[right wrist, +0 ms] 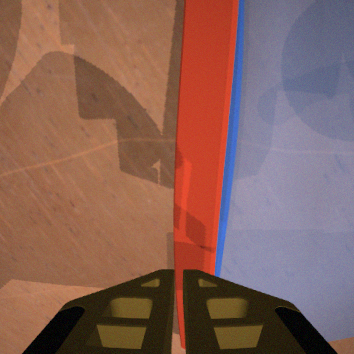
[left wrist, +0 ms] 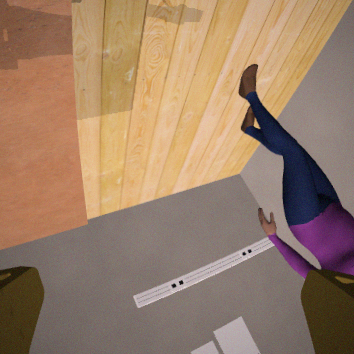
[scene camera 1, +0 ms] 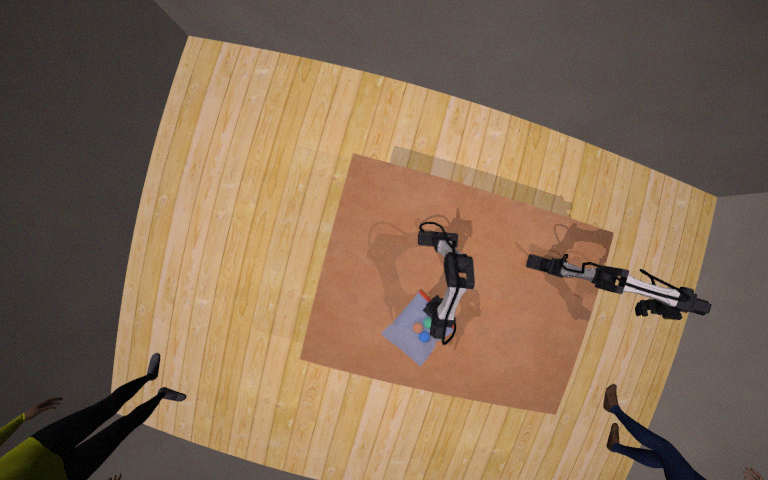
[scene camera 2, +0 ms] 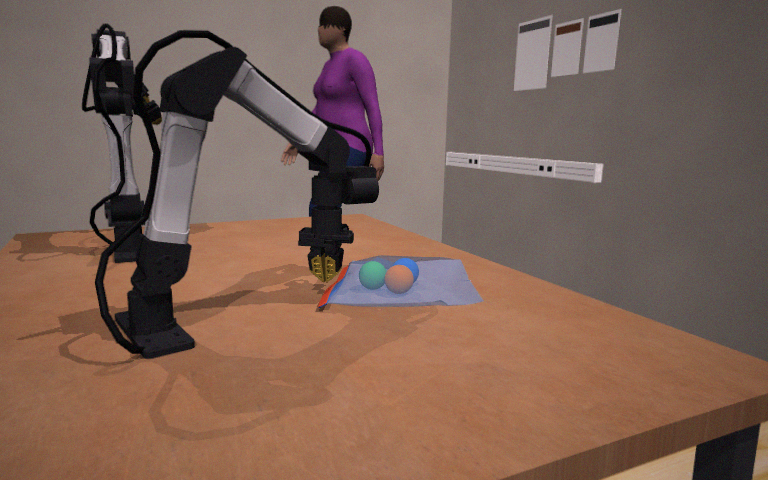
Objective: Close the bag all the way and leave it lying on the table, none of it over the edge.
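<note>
A translucent blue bag (scene camera 1: pixel 403 335) (scene camera 2: pixel 447 285) (right wrist: pixel 305 200) lies flat within the table's edges. Its red strip (scene camera 1: pixel 424 294) (scene camera 2: pixel 333 287) (right wrist: pixel 205 125) runs along one side, with a thin blue strip (right wrist: pixel 232 130) beside it; whether they are joined I cannot tell. Green (scene camera 1: pixel 427 322) (scene camera 2: pixel 372 275), orange (scene camera 1: pixel 417 327) (scene camera 2: pixel 399 279) and blue (scene camera 1: pixel 424 337) (scene camera 2: pixel 411 266) balls show in the bag. My right gripper (scene camera 2: pixel 325 279) (right wrist: pixel 178 281) is shut and empty, low over the red strip's outer edge near one end, which its fingers partly cover. My left gripper (left wrist: pixel 172 285) is open and empty, held up away from the bag.
The bag lies on the brown table (scene camera 1: pixel 509 350) (scene camera 2: pixel 566 367) (left wrist: pixel 40 165). The right arm (scene camera 1: pixel 451 300) (scene camera 2: pixel 277 116) hides part of the bag in scene camera 1. The left arm (scene camera 1: pixel 651 287) (scene camera 2: pixel 120 150) stands apart. A person in purple (scene camera 2: pixel 348 96) (left wrist: pixel 325 235) stands beyond the table.
</note>
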